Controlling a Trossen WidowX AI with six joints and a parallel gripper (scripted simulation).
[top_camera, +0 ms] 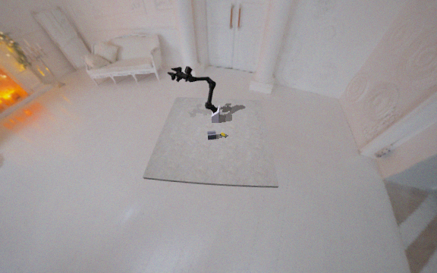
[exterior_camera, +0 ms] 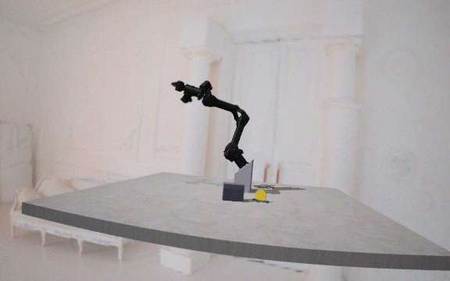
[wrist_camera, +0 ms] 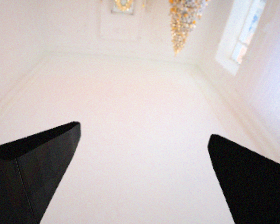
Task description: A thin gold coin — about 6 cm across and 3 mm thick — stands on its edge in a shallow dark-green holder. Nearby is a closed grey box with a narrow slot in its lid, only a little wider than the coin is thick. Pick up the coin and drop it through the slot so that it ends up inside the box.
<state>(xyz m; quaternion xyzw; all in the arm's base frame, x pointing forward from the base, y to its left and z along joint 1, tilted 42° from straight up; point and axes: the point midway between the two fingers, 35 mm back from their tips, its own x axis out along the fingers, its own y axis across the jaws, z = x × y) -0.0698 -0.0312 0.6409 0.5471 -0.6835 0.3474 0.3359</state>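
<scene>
Now: the gold coin 35 cm ahead of my gripper tip, 60 cm to the left of it and 57 cm below it.
</scene>
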